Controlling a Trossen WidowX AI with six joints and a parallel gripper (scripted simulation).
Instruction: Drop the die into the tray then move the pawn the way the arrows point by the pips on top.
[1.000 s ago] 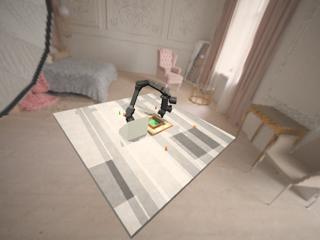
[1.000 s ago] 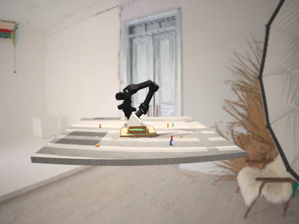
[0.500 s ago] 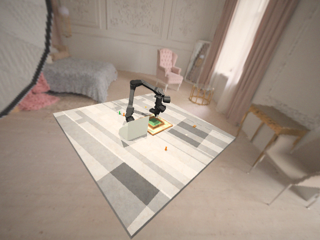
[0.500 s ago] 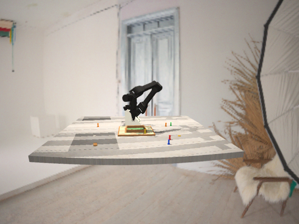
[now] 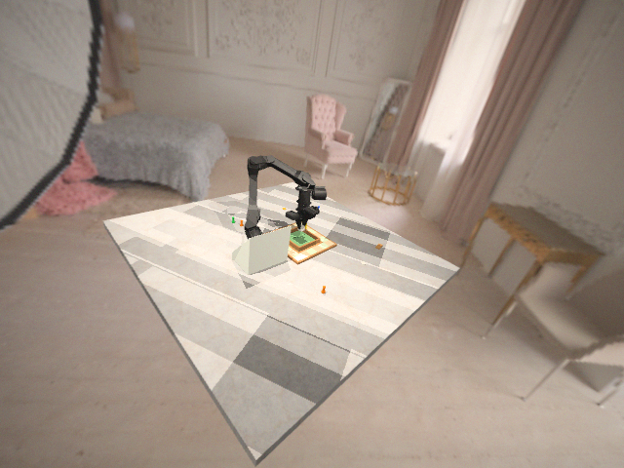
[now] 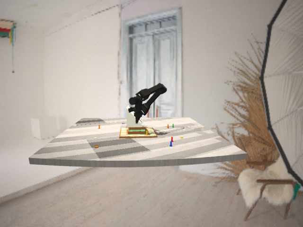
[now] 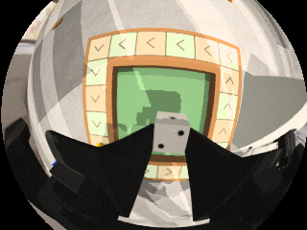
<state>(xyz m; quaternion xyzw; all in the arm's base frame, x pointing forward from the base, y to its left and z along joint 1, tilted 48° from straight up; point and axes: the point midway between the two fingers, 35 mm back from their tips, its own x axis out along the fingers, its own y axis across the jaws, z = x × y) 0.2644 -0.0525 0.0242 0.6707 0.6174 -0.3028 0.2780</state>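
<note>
Now: the yellow pawn 120 mm ahead of my gripper tip, 70 mm to the left of it and 60 mm below it. Round my gripper tip: white die right at my gripper tip; green dice tray 80 mm below, 10 mm to the left, 10 mm ahead; red pawn 270 mm ahead, 230 mm to the left, 70 mm below.
</note>
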